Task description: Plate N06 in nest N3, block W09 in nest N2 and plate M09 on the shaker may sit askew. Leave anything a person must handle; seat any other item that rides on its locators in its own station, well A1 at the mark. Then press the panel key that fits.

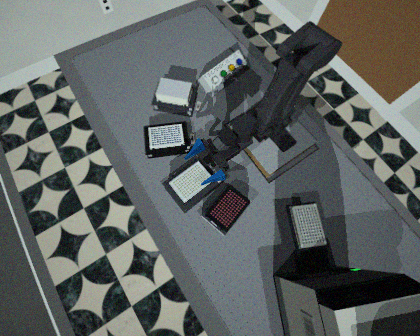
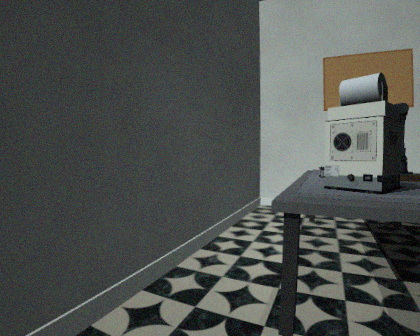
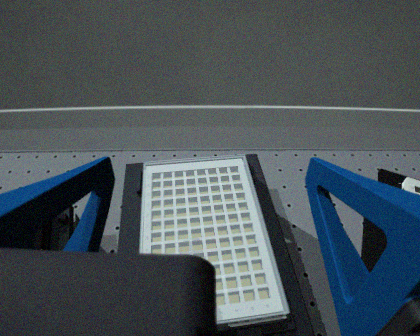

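Observation:
A white block with square wells (image 1: 192, 181) (image 3: 197, 210) rests in a dark nest (image 1: 186, 206) (image 3: 131, 210); whether it is fully down is hard to tell. My gripper (image 1: 195, 170) (image 3: 210, 168) is open and empty above it, with the blue fingers apart from its two long sides. A plate with red wells (image 1: 228, 208) sits in the nest beside it. A white-topped plate with a fine grid (image 1: 166, 136) sits on a black station on the other side. A tall white item (image 1: 173, 91) sits on a dark base beyond. Station labels are not readable.
A key panel (image 1: 223, 70) has white, green, yellow and blue keys. A large instrument (image 1: 300, 300) (image 2: 357, 142) stands at one end of the table (image 1: 125, 165) (image 2: 340, 207), with a pale plate (image 1: 308, 225) in front of it. An angled frame (image 1: 295, 162) lies below the arm.

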